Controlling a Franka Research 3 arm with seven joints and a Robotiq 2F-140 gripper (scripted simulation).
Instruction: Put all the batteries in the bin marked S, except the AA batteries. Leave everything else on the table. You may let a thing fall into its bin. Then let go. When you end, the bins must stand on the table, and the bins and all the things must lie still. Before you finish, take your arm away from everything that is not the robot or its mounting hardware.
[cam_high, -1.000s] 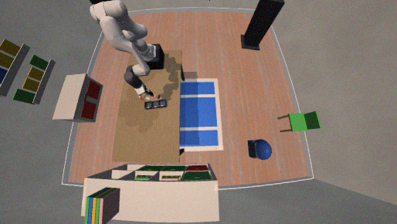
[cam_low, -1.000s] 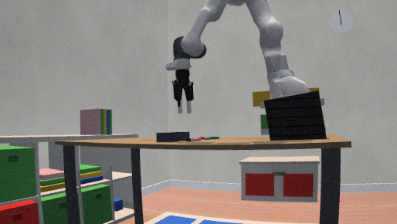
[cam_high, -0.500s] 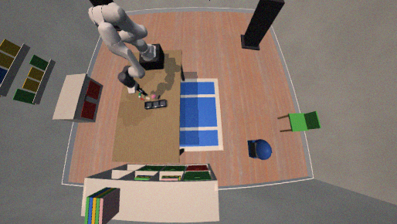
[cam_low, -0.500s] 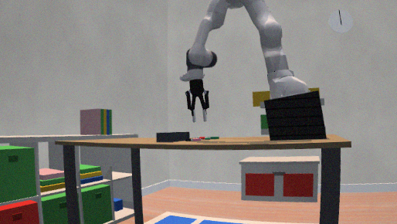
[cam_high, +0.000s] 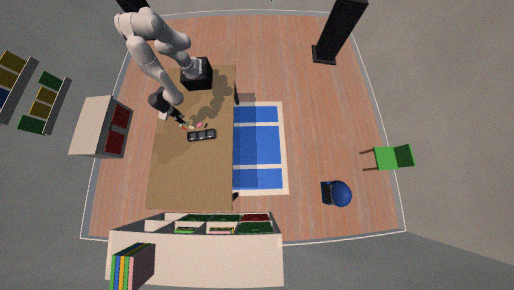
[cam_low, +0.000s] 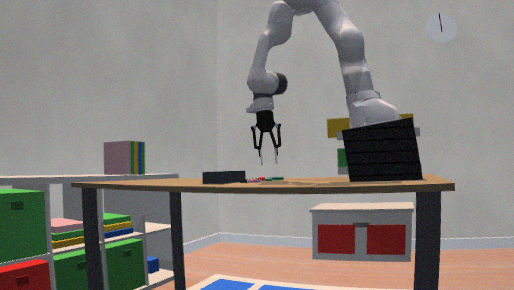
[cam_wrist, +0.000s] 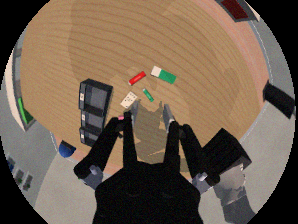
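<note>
My gripper is now 100 mm above the green battery. Round my hand: green-and-white battery: 10 mm ahead, 70 mm to the right, 100 mm below; then white spotted tile: 40 mm ahead, 40 mm to the left, 100 mm below; then red battery: 50 mm ahead, 20 mm to the right, 100 mm below.
</note>
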